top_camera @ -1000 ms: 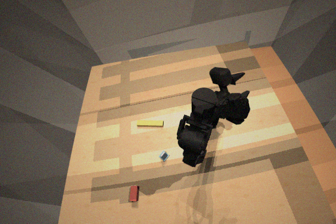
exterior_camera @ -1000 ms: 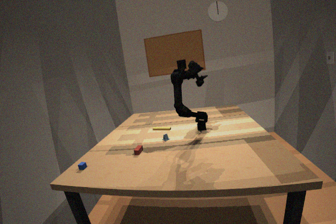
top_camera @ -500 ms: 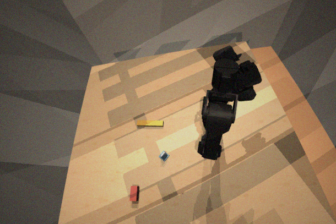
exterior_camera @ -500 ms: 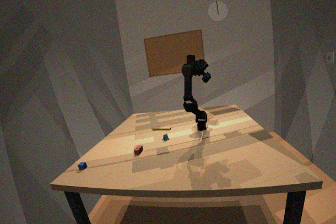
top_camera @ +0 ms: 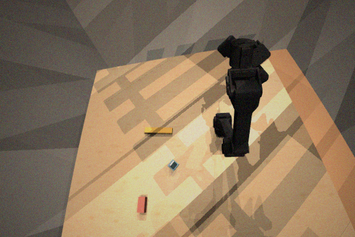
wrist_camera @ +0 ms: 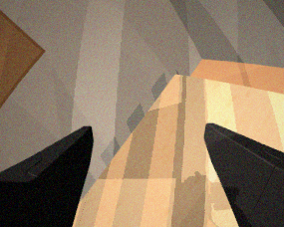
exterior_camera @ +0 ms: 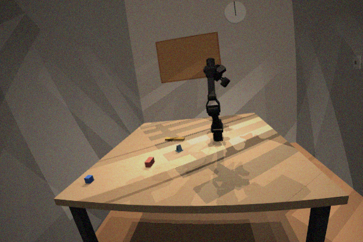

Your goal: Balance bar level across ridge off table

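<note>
Right now the yellow bar is 43 cm ahead of my gripper tip, 6 cm to the left of it and 43 cm below it. The rest, counted from my gripper tip: red block (51 cm ahead, 43 cm to the left, 42 cm below); then small blue cube (82 cm ahead, 61 cm to the left, 42 cm below).
</note>
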